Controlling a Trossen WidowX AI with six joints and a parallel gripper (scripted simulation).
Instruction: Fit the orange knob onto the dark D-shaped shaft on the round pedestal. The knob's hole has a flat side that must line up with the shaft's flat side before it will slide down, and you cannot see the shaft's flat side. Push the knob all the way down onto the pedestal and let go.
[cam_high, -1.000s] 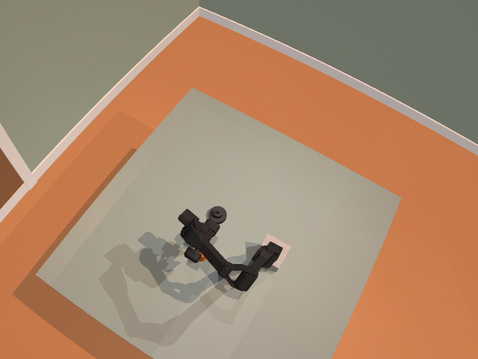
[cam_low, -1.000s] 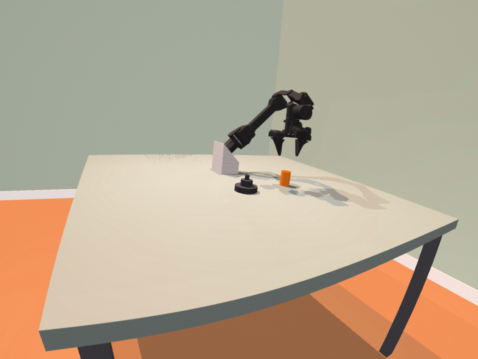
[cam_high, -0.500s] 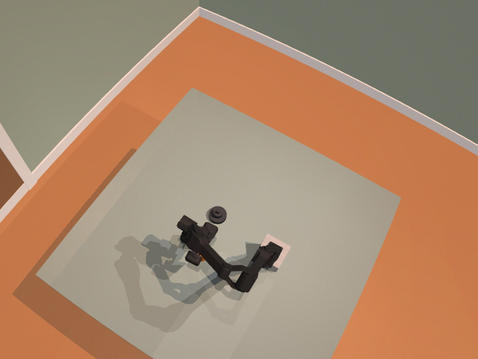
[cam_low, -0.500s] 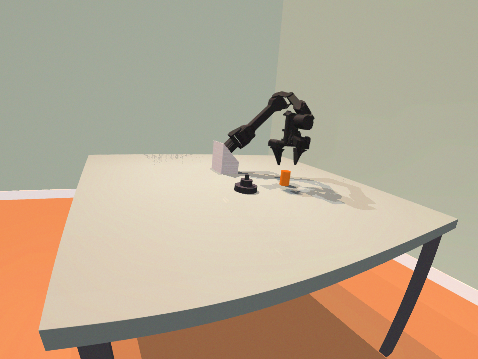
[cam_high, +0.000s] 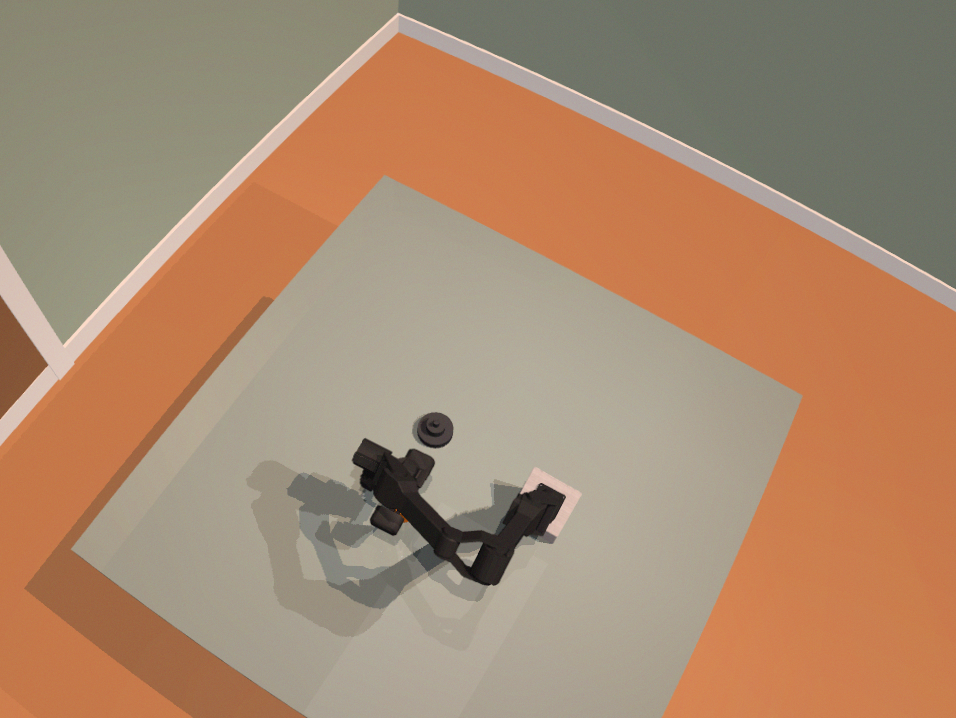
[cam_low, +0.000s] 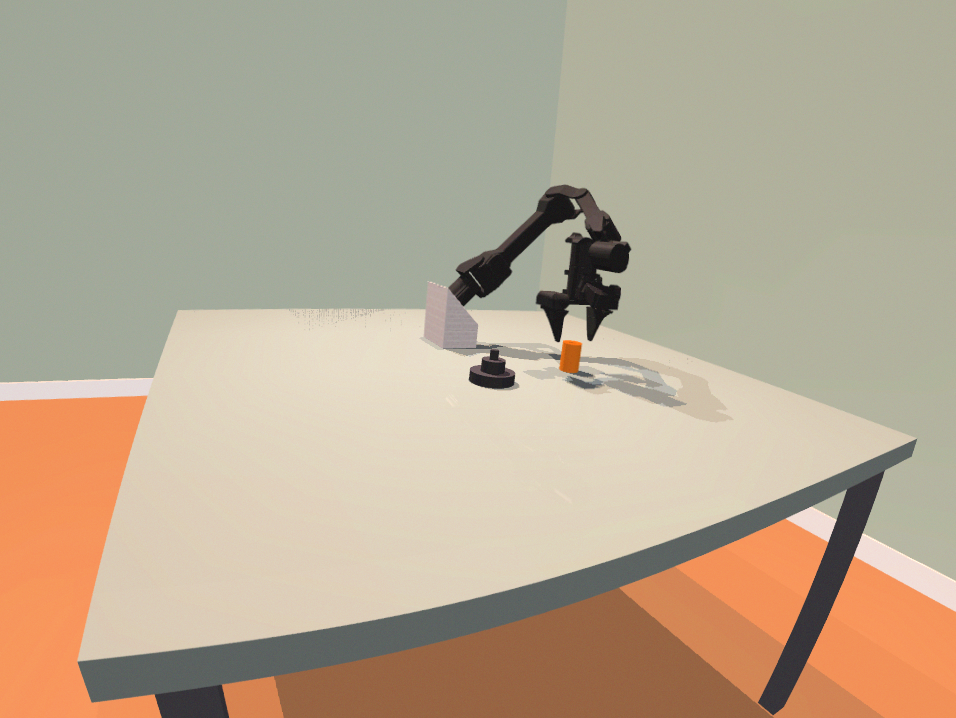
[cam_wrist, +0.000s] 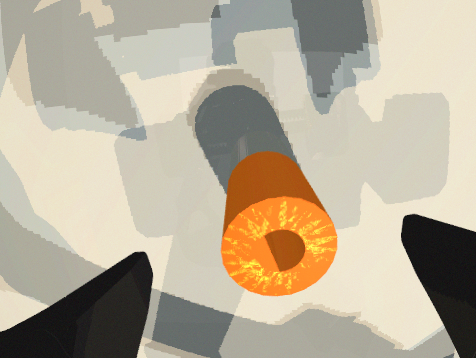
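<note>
Now: the orange knob 3 cm below my gripper tip. The rest, counted from my gripper tip: dark pedestal 21 cm to the right, 4 cm ahead, 3 cm below.
</note>
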